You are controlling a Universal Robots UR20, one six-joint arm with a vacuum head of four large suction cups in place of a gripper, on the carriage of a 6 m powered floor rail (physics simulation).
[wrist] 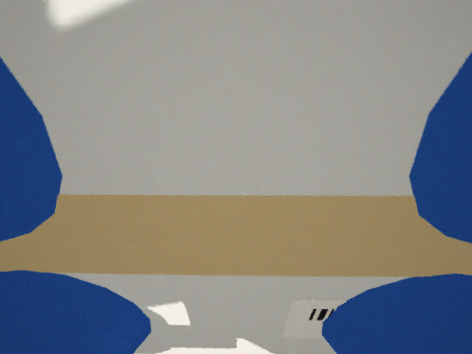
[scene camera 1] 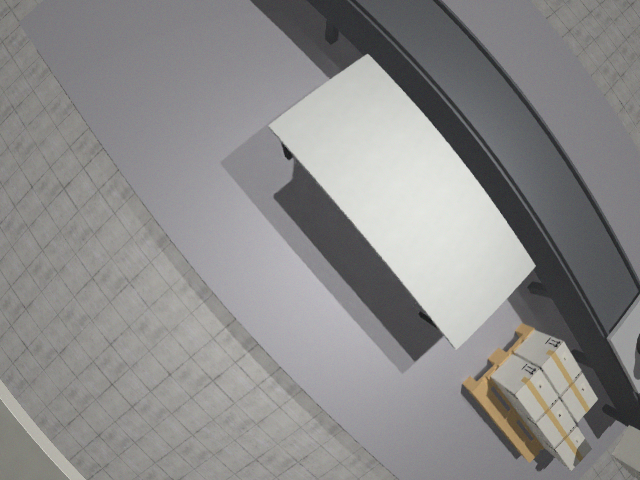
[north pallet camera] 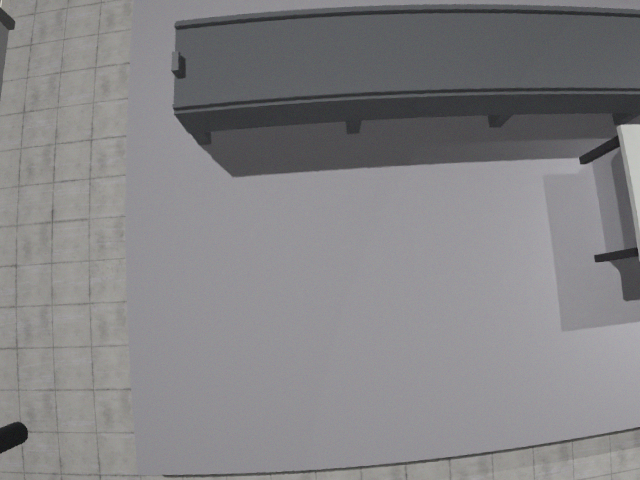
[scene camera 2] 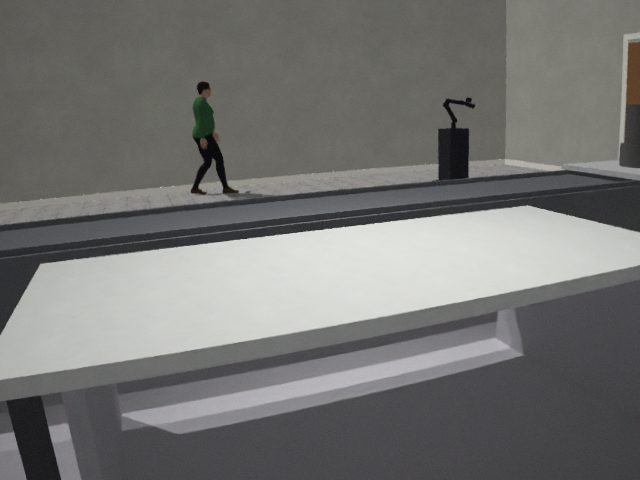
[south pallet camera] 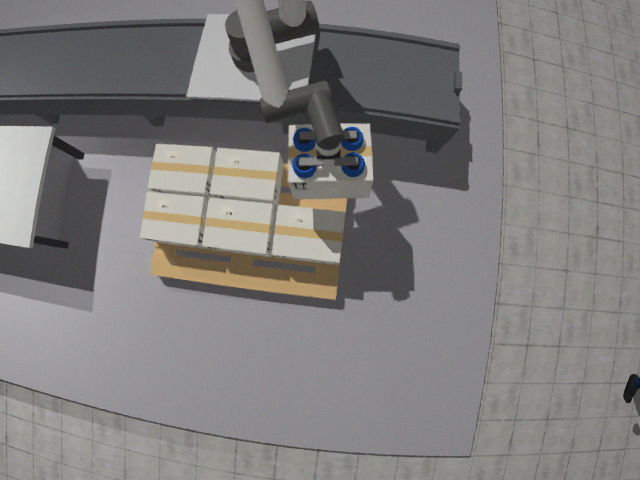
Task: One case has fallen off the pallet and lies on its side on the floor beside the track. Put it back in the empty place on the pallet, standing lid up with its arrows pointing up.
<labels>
wooden pallet: scene camera 1; south pallet camera; not seen in the north pallet camera view (out of frame); not seen in scene camera 2 (out of frame)
same spot on wooden pallet: (scene camera 1: 505,420) = (south pallet camera: 228,273)
</labels>
